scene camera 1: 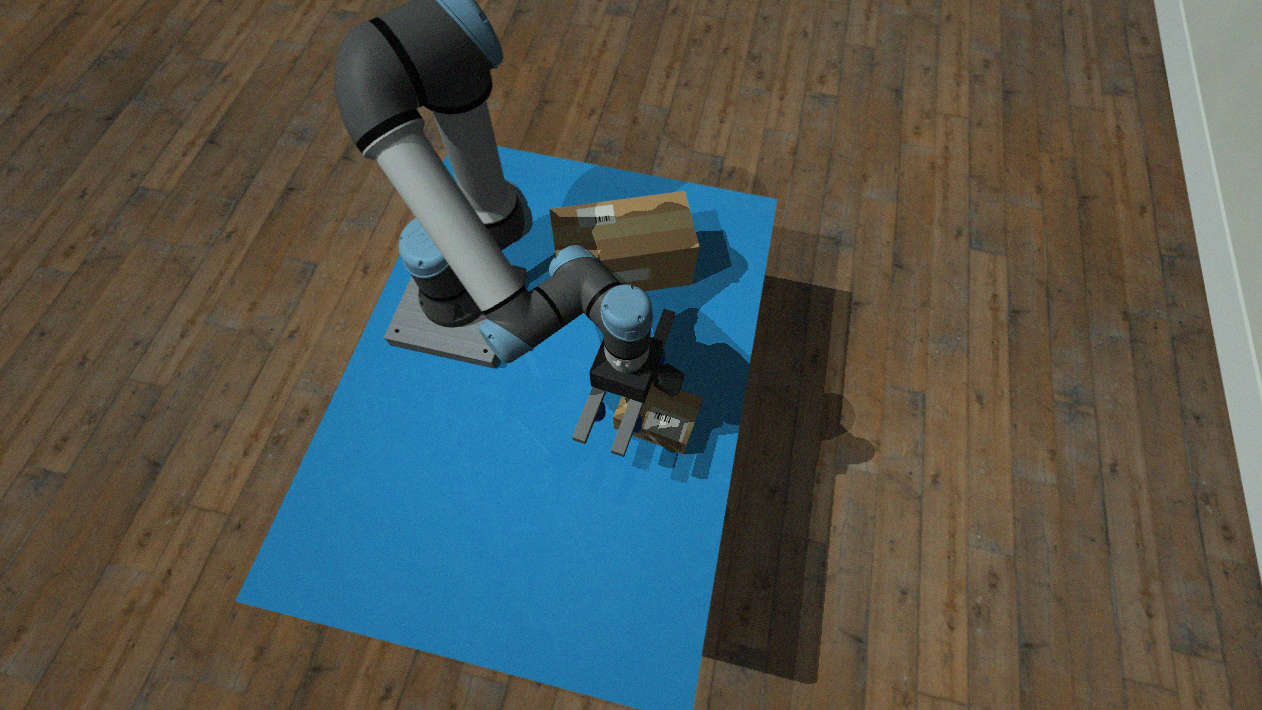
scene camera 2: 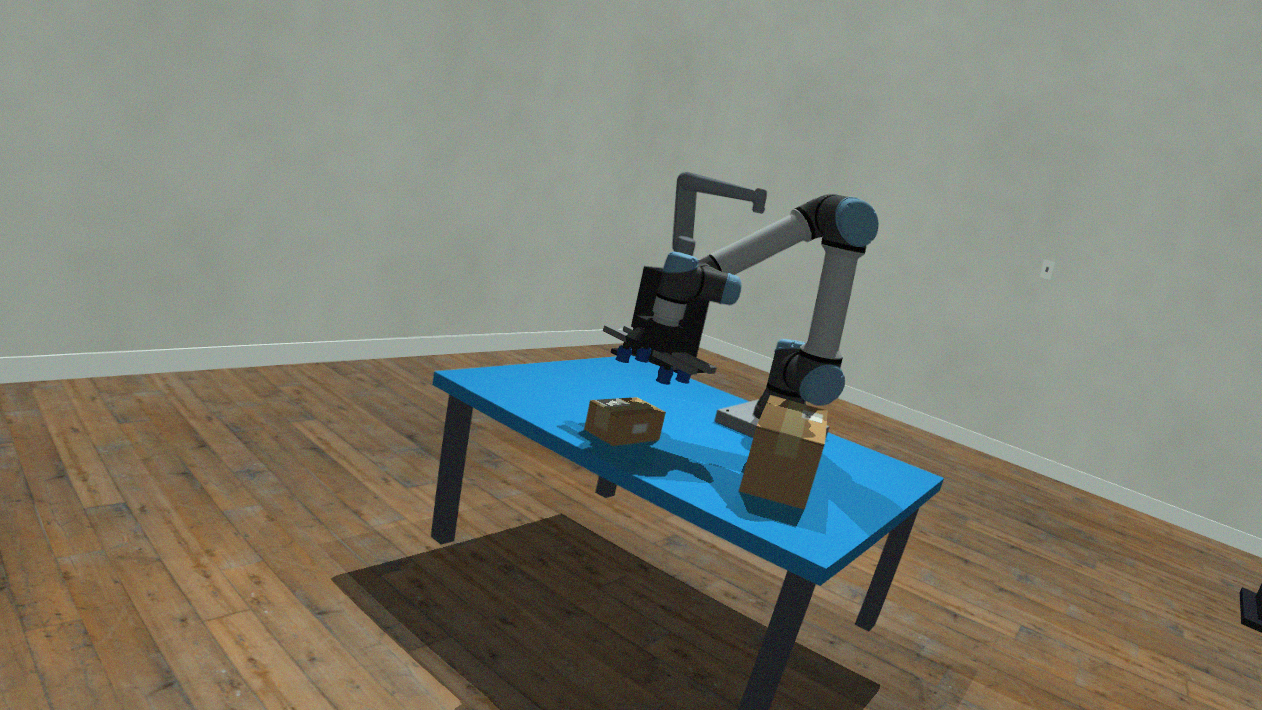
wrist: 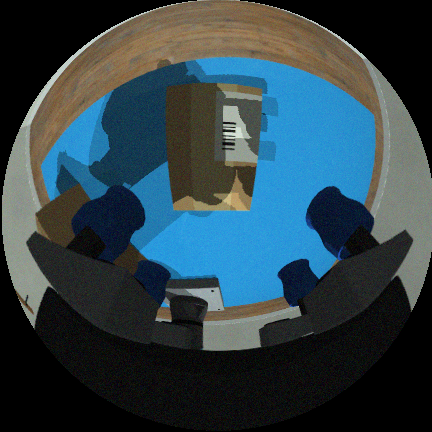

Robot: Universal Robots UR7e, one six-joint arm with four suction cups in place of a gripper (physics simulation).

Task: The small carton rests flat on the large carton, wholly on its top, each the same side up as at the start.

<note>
The suction head (wrist: 114, 216) carries nothing. The cup hangs 14 cm from the middle of a small carton (scene camera 1: 667, 421), above it. A large carton (scene camera 1: 650, 242) rests on the table.
The small carton shows as well in scene camera 2 (scene camera 2: 619, 421) and in the wrist view (wrist: 212, 129). The large carton also shows in scene camera 2 (scene camera 2: 789, 439) and in the wrist view (wrist: 53, 221).
</note>
